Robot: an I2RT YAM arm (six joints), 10 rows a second.
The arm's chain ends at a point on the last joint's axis. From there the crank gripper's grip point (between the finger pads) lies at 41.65 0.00 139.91 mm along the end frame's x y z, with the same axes.
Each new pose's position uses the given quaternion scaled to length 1; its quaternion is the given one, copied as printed.
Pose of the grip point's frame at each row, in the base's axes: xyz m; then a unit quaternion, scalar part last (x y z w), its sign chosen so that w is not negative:
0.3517, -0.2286, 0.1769, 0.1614, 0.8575, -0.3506, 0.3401
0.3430, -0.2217, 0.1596, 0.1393, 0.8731, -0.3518, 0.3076
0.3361, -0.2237, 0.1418, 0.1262, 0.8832, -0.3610, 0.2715
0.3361, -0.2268, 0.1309, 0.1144, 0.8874, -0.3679, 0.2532
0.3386, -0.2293, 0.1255, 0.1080, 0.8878, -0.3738, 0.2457
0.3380, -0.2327, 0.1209, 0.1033, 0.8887, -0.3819, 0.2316
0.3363, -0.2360, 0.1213, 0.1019, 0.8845, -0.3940, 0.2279
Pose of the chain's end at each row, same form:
0.3158, -0.1307, 0.2791, 0.1614, 0.8575, -0.3506, 0.3401
0.3137, -0.1249, 0.2649, 0.1393, 0.8731, -0.3518, 0.3076
0.3159, -0.1260, 0.2484, 0.1262, 0.8832, -0.3610, 0.2715
0.3202, -0.1280, 0.2372, 0.1144, 0.8874, -0.3679, 0.2532
0.3245, -0.1293, 0.2310, 0.1080, 0.8878, -0.3738, 0.2457
0.3277, -0.1313, 0.2254, 0.1033, 0.8887, -0.3819, 0.2316
0.3276, -0.1320, 0.2234, 0.1019, 0.8845, -0.3940, 0.2279

